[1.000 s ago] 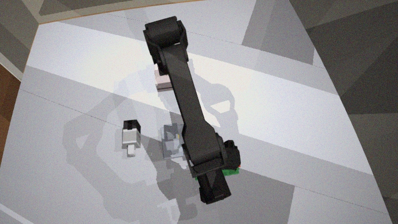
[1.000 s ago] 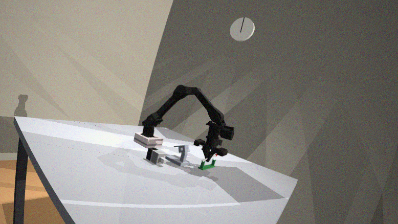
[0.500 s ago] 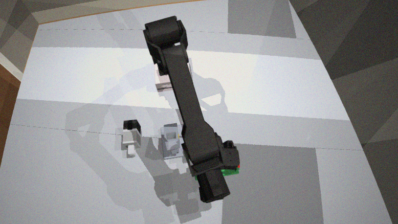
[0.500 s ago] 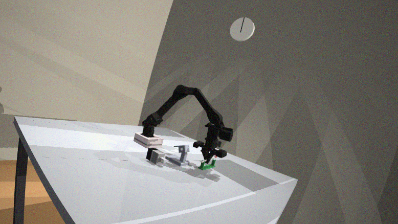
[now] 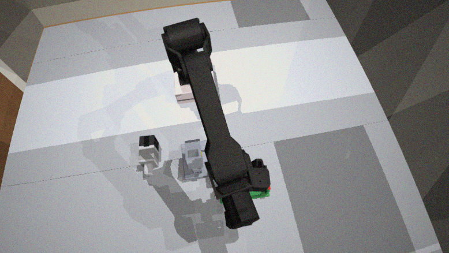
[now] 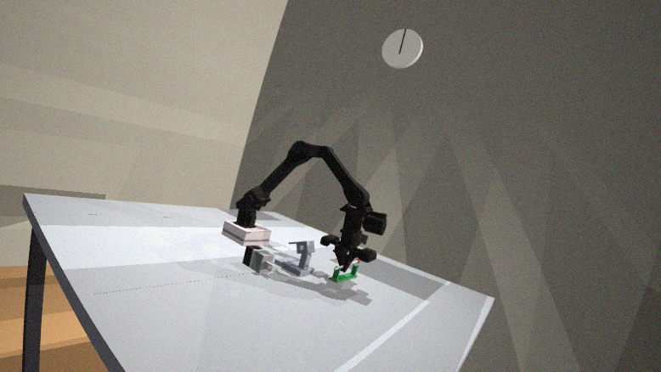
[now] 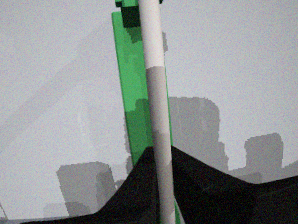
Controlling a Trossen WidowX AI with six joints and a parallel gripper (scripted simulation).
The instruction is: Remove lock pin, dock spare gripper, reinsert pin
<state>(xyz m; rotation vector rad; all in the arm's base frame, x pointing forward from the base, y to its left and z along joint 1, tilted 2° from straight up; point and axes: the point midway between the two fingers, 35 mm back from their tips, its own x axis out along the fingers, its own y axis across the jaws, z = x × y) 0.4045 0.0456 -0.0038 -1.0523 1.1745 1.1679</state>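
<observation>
My gripper tip is now 20 mm to the right of the green cradle. Round my gripper tip: grey mount: 120 mm behind, 90 mm to the right, 20 mm above; then spare gripper: 220 mm to the right, 170 mm behind.
</observation>
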